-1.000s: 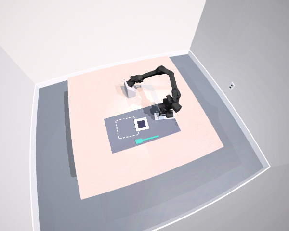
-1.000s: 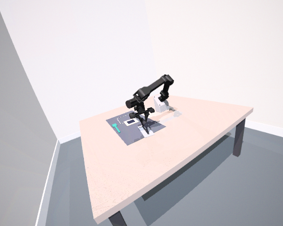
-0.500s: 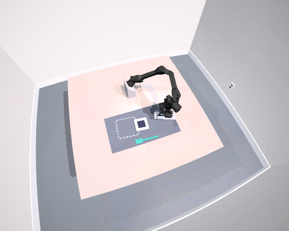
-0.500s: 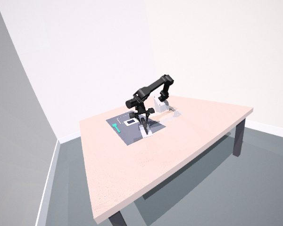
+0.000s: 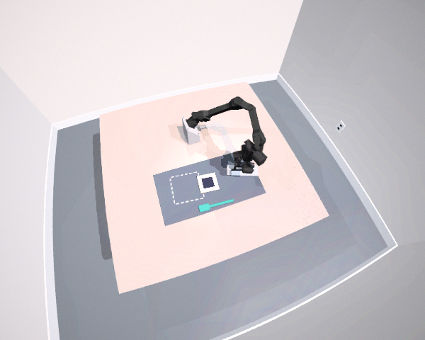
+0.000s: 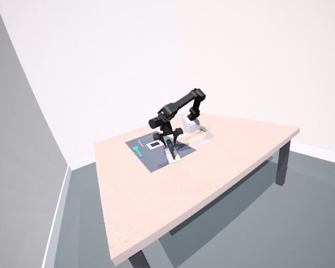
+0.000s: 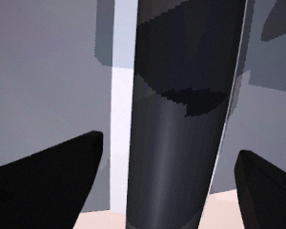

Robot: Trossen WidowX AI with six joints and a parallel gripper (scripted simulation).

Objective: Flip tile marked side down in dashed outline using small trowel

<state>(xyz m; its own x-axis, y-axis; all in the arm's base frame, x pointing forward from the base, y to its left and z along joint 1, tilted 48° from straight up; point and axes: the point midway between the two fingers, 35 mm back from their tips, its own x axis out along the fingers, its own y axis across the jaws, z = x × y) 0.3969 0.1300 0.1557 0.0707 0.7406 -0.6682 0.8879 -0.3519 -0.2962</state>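
The tile lies 240 mm to the right of my gripper tip, 60 mm below it and 10 mm behind it. The rest, counted from my gripper tip: teal trowel (280 mm to the right, 140 mm ahead, 60 mm below); then mat (240 mm to the right, 80 mm below).
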